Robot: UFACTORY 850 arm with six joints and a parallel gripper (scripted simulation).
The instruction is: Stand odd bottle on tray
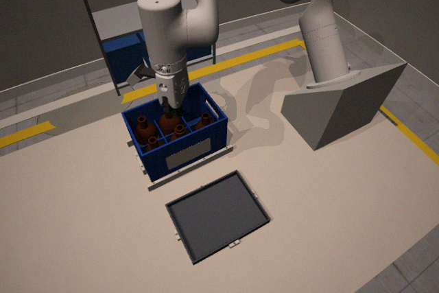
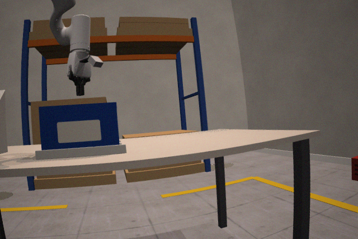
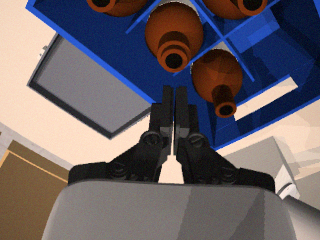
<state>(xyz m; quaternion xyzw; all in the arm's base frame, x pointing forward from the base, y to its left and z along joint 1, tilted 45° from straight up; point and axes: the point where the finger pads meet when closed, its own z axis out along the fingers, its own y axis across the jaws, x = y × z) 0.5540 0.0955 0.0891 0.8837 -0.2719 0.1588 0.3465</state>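
Now: hand 160 mm above the crate, 40 mm to the left of it and 10 mm short of it. Also, from my hand: brown bottle (160 mm below); dark grey tray (230 mm to the left, 230 mm below, 30 mm behind).
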